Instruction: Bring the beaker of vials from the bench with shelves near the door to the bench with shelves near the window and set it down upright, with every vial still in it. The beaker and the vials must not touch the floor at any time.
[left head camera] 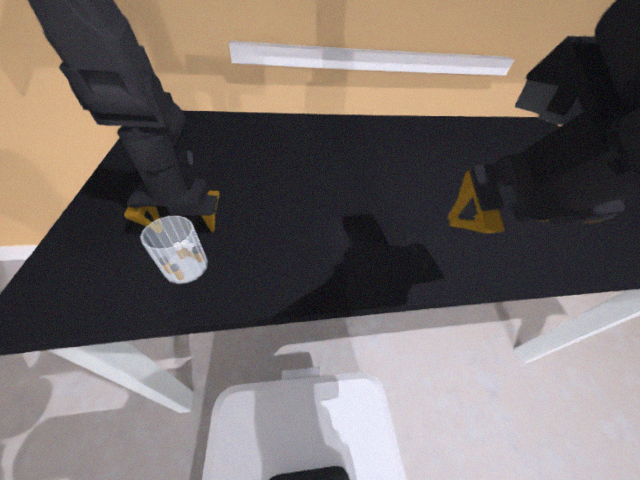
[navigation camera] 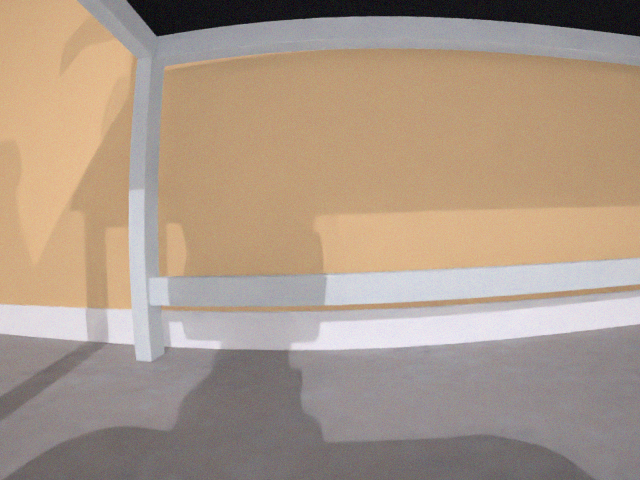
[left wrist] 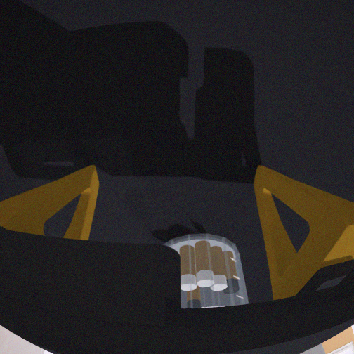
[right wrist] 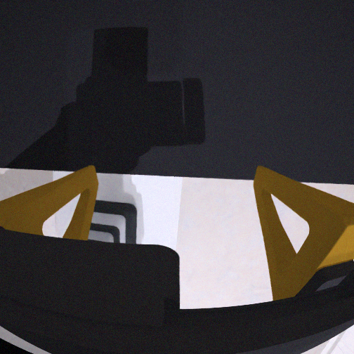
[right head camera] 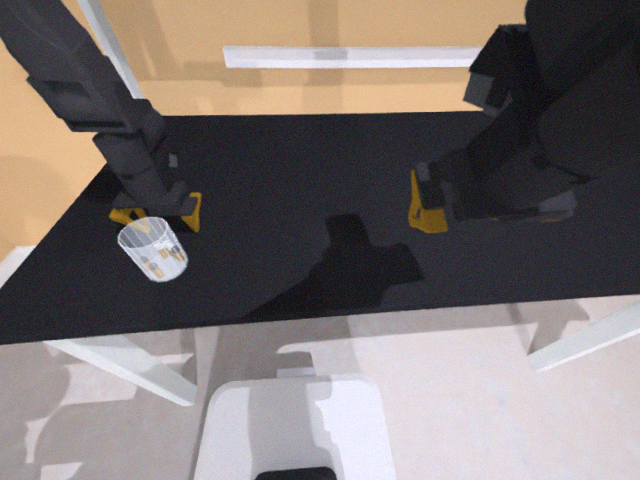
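A clear beaker [left head camera: 188, 263] [right head camera: 168, 266] [left wrist: 241, 287] stands upright on the black bench top [left head camera: 289, 170] [right head camera: 279, 170] [left wrist: 310, 100] [right wrist: 275, 100], toward the left in both head views. Several brown vials [left wrist: 202, 257] with pale or grey caps are inside it. My left gripper [left head camera: 185, 228] [right head camera: 172, 229] [left wrist: 176, 173] is open and empty, its fingers wide apart just behind the beaker in the head views. The left wrist camera's own housing hides part of the beaker. My right gripper [left head camera: 537, 224] [right head camera: 491, 224] [right wrist: 175, 174] is open and empty, over the right part of the bench.
A white rail [left head camera: 361, 59] [right head camera: 336, 56] runs along the orange wall behind the bench. Pale bench legs [left head camera: 129, 369] [right head camera: 124, 366] and the white robot base [left head camera: 361, 413] [right head camera: 356, 413] show below the front edge. The navigation camera shows the bench's grey frame [navigation camera: 144, 206] and crossbar [navigation camera: 413, 286].
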